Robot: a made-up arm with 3 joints. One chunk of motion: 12 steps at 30 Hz.
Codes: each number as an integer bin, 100 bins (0 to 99) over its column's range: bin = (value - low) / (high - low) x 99, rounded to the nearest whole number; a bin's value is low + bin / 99 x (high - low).
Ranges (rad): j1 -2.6..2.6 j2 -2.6..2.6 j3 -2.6..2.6
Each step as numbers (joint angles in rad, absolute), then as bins.
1 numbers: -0.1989 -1.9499 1.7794
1 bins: 46 12 83
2 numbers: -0.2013 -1.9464 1.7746
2 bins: 46 12 83
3 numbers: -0.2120 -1.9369 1.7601
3 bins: 45 13 83
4 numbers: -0.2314 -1.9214 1.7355
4 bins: 45 13 83
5 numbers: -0.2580 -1.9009 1.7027
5 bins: 45 13 82
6 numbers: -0.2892 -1.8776 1.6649
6 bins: 44 14 81
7 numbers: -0.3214 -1.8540 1.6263
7 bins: 43 14 80
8 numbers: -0.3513 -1.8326 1.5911
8 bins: 43 15 80
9 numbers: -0.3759 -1.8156 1.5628
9 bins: 42 15 79
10 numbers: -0.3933 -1.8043 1.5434
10 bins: 42 15 79
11 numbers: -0.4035 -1.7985 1.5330
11 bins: 42 15 79
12 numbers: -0.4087 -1.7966 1.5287
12 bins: 42 15 79
